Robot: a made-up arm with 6 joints. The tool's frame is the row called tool.
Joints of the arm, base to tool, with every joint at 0 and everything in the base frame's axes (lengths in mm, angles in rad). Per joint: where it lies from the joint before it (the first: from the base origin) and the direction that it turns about. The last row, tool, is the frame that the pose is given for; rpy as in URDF.
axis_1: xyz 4 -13 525 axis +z
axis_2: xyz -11 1 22 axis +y
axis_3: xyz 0 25 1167 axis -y
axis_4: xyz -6 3 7 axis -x
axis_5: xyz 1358 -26 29 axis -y
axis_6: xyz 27 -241 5 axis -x
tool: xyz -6 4 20 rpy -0.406 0.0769 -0.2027
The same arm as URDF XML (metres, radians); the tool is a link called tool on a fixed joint. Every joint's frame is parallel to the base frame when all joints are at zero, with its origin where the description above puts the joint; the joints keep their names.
<robot name="arm">
<joint name="axis_1" type="continuous"><parent link="base"/><child link="link1"/><origin xyz="0.0040 -0.0130 0.5250" rpy="0.0000 0.0000 0.0000"/><axis xyz="0 0 1"/></joint>
<joint name="axis_2" type="continuous"><parent link="link1"/><child link="link2"/><origin xyz="-0.0110 0.0010 0.0220" rpy="0.0000 0.0000 0.0000"/><axis xyz="0 1 0"/></joint>
<joint name="axis_3" type="continuous"><parent link="link2"/><child link="link3"/><origin xyz="0.0000 0.0250 1.1670" rpy="0.0000 0.0000 0.0000"/><axis xyz="0 -1 0"/></joint>
<joint name="axis_4" type="continuous"><parent link="link3"/><child link="link4"/><origin xyz="-0.0060 0.0030 0.0070" rpy="0.0000 0.0000 0.0000"/><axis xyz="-1 0 0"/></joint>
<joint name="axis_5" type="continuous"><parent link="link4"/><child link="link5"/><origin xyz="1.3580 -0.0260 0.0290" rpy="0.0000 0.0000 0.0000"/><axis xyz="0 -1 0"/></joint>
<joint name="axis_6" type="continuous"><parent link="link5"/><child link="link6"/><origin xyz="0.0270 -0.2410 0.0050" rpy="0.0000 0.0000 0.0000"/><axis xyz="-1 0 0"/></joint>
<joint name="tool_joint" type="fixed"><parent link="link6"/><child link="tool"/><origin xyz="-0.0060 0.0040 0.0200" rpy="-0.4060 0.0769 -0.2027"/></joint>
<link name="base"/>
<link name="link1"/>
<link name="link2"/>
<link name="link3"/>
<link name="link4"/>
<link name="link5"/>
<link name="link6"/>
<link name="tool"/>
</robot>

